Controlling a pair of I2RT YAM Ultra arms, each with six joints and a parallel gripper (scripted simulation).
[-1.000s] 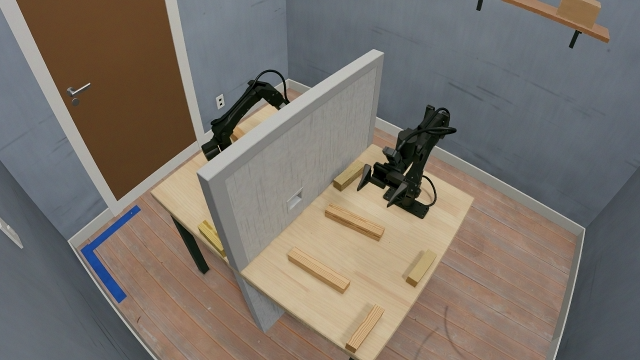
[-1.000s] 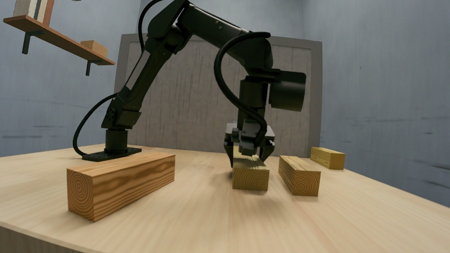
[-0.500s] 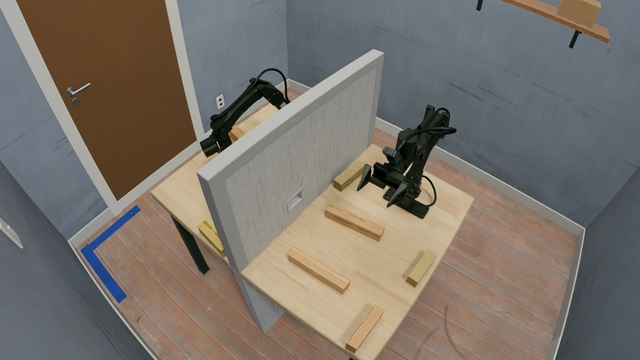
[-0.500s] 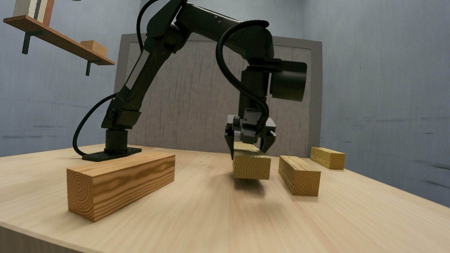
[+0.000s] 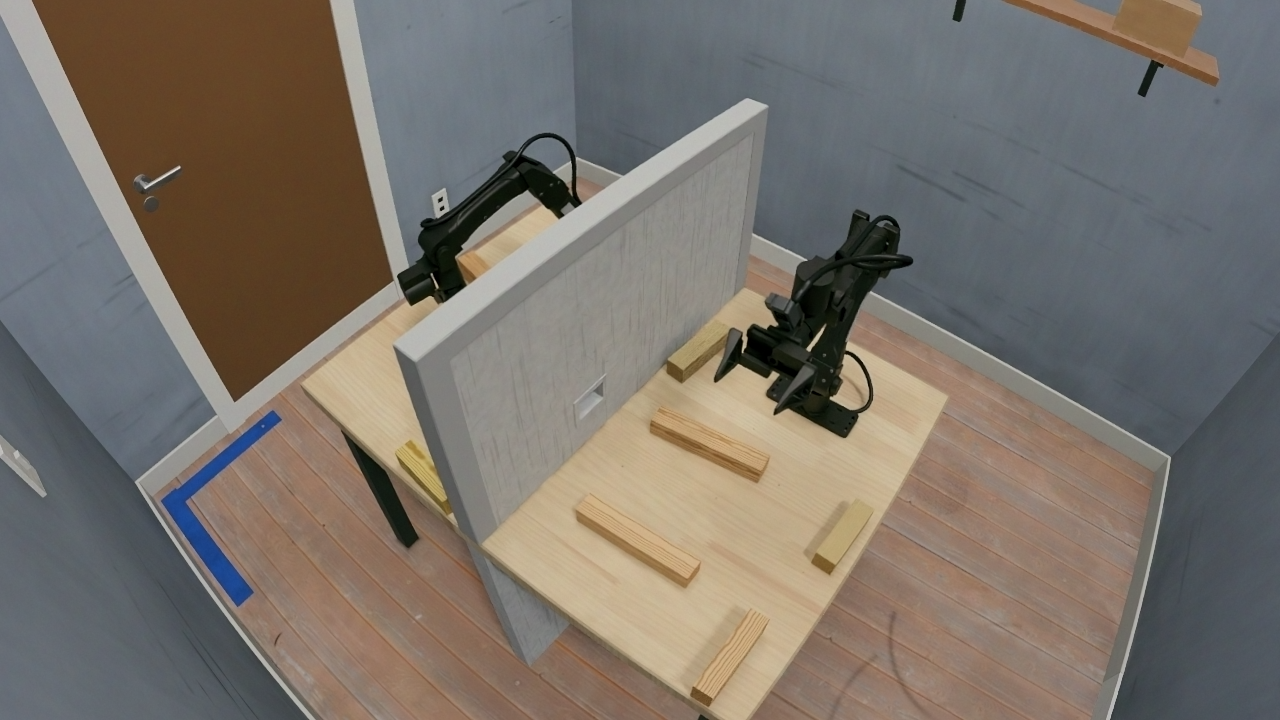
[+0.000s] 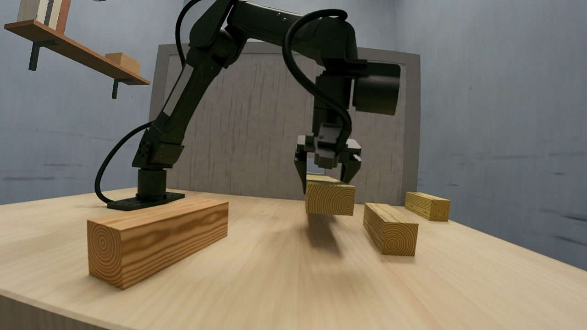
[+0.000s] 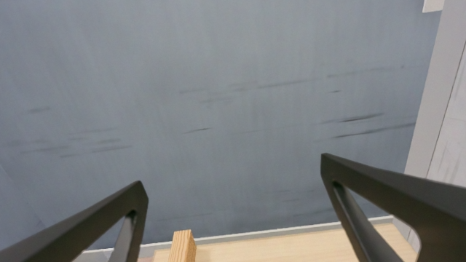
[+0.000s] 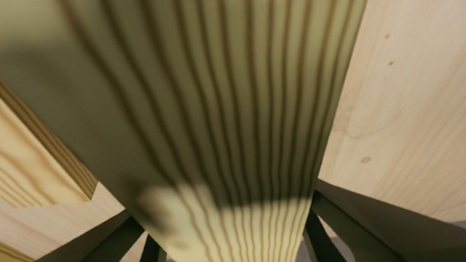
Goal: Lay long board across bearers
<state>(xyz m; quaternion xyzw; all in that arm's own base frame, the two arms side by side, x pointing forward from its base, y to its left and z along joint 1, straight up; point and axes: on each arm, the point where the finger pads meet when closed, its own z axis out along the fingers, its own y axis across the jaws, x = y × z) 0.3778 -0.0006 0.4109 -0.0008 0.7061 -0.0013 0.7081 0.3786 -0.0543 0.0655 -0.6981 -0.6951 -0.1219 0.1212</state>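
Right now my right hand is 50 mm to the right of the long pale board. Also, from my right hand: wooden bearer 110 mm ahead, 560 mm to the left, 40 mm below; thick block 170 mm behind, 190 mm to the right, 40 mm below.
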